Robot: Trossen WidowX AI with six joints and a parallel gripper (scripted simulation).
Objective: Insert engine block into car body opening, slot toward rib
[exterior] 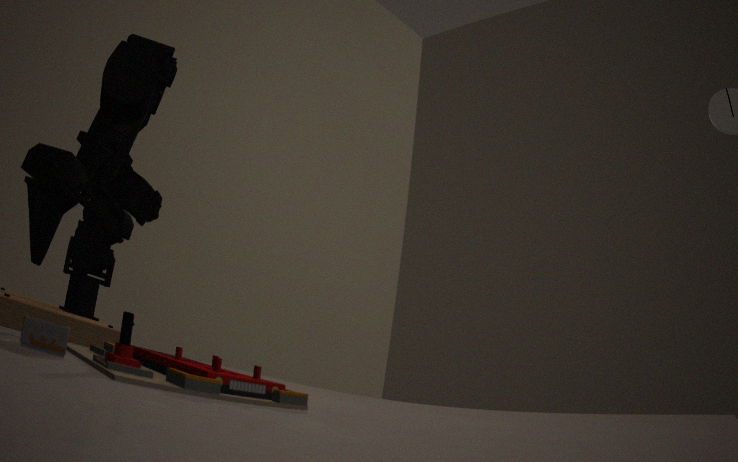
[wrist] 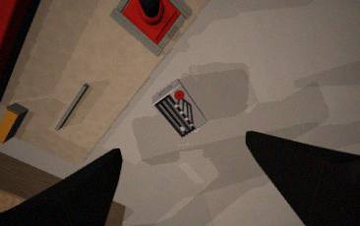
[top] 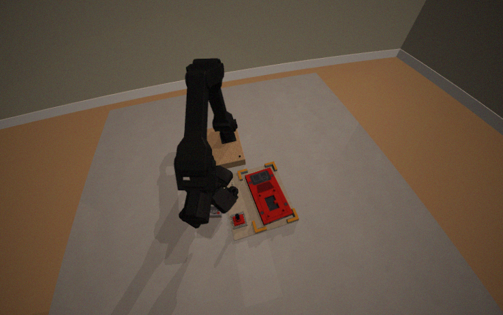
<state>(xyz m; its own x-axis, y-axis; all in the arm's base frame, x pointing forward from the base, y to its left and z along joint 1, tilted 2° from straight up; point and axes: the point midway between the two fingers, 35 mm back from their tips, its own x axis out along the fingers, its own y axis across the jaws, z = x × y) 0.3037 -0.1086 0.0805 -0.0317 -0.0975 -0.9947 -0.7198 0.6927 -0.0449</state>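
My gripper tip is now 7 cm above the engine block. Also, from my gripper tip: black peg: 8 cm to the left, 5 cm ahead, 4 cm below.
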